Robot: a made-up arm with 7 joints.
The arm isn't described. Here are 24 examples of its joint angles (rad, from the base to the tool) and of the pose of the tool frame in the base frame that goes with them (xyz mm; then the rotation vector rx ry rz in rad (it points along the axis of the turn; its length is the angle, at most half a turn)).
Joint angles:
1: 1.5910 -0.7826 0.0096 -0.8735 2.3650 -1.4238 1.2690
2: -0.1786 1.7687 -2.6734 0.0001 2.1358 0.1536 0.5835
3: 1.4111 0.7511 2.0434 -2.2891 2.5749 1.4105 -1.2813
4: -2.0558 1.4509 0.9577 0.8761 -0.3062 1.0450 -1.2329
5: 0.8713 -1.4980 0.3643 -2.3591 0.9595 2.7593 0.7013
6: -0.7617 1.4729 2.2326 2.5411 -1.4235 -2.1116 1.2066
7: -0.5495 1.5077 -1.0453 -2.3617 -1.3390 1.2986 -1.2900
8: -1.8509 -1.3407 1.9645 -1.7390 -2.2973 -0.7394 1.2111
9: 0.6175 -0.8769 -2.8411 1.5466 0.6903 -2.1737 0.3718
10: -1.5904 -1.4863 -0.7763 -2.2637 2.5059 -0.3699 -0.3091
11: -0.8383 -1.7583 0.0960 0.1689 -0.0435 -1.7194 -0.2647
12: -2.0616 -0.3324 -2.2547 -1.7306 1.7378 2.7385 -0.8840
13: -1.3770 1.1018 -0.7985 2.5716 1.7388 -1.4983 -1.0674
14: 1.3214 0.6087 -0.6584 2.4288 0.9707 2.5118 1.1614
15: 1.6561 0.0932 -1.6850 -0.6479 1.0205 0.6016 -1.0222
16: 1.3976 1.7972 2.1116 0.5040 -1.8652 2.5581 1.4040
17: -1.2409 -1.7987 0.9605 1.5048 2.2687 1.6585 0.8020
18: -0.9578 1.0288 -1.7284 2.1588 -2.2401 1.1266 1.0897
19: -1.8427 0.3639 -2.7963 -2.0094 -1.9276 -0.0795 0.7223
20: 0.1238 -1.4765 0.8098 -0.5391 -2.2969 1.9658 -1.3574
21: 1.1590 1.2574 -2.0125 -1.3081 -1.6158 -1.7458 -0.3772
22: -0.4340 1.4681 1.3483 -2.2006 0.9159 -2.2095 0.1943
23: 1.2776 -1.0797 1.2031 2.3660 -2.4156 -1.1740 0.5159
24: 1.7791 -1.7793 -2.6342 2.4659 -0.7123 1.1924 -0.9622
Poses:
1: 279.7 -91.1 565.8 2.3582 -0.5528 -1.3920
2: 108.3 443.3 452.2 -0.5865 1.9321 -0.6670
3: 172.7 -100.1 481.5 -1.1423 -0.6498 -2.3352
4: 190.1 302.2 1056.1 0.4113 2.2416 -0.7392
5: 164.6 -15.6 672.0 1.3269 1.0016 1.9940
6: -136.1 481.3 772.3 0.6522 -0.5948 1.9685
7: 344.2 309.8 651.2 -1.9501 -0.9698 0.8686
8: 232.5 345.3 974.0 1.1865 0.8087 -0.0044
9: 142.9 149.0 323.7 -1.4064 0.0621 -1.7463
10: 101.3 343.5 944.8 -0.8378 1.6638 0.9573
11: 396.3 406.8 763.7 -1.3318 -2.1703 -0.3540
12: 351.9 223.6 1164.0 1.5360 1.9745 0.8088
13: 229.0 396.9 989.4 0.0799 0.5734 0.2599
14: 419.3 321.7 523.6 -0.9077 -2.3196 -0.3377
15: 188.2 165.6 370.8 -0.1414 -0.6234 0.7230
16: 122.4 144.1 616.9 1.0454 -0.3963 0.1500
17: 234.0 518.0 629.0 -0.6084 -2.6144 1.1832
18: 102.3 455.3 970.9 0.8076 0.4850 1.5019
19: 73.0 78.6 950.7 -0.0167 -0.2950 -3.0352
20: 332.4 128.5 453.1 -1.4981 -0.1728 -1.5951
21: 281.8 269.1 388.0 0.1677 1.6362 -1.0825
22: 74.2 569.2 607.5 -0.7133 -0.0438 0.0723
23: 349.4 148.0 614.8 1.3992 0.4948 -0.8693
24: 78.1 179.1 489.9 0.4208 0.7007 0.1394
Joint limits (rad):
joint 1: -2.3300..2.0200
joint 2: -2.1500..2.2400
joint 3: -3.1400..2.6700
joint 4: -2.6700..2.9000
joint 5: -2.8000..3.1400
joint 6: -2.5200..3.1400
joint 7: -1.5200..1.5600
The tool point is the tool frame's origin. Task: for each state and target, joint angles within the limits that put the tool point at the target. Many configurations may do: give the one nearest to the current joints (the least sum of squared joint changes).
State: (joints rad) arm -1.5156 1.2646 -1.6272 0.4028 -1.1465 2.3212 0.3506
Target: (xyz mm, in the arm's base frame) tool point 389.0 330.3 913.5
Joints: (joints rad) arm -0.7888 0.9994 -2.2519 0.2904 -1.2927 2.4732 0.2448
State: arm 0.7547 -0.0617 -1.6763 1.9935 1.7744 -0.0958 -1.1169
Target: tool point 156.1 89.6 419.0
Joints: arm 0.6213 0.2449 -1.4942 2.2373 1.9265 0.0601 -1.0640
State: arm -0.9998 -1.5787 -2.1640 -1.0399 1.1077 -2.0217 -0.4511
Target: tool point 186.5 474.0 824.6
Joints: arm -0.4291 -1.8013 -1.9069 -1.4367 0.6713 -1.8655 -0.3472
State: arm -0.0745 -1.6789 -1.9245 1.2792 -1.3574 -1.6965 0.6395
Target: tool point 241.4 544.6 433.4
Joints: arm 0.4254 -1.5043 -1.5861 1.3090 -1.2780 -1.8909 0.6381
